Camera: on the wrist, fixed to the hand. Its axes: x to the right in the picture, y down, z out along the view.
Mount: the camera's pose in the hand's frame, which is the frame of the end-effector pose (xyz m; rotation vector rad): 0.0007 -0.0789 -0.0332 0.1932 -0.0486 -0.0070
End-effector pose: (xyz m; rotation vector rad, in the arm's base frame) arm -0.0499 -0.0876 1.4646 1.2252 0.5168 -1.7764
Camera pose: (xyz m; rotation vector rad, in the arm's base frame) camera -0.0992 -0.0226 1.4388 1.3087 0.3275 -1.8916
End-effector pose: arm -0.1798 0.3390 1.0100 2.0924 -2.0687 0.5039
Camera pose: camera -0.1058 0.3523 1.0509 -2.2202 2.0991 -0.6787
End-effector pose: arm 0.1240 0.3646 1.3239 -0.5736 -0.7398 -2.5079
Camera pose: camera 0.0729 0.4040 1.2676 -0.5652 -0.9906 -2.4008
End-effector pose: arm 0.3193 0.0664 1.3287 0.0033 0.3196 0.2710
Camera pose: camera 0.3303 -0.0108 1.2933 0.1988 0.2964 0.2319
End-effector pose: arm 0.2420 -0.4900 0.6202 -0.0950 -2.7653 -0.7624
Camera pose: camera 0.2388 -0.5748 0.6088 -0.0664 -2.8701 -0.4971
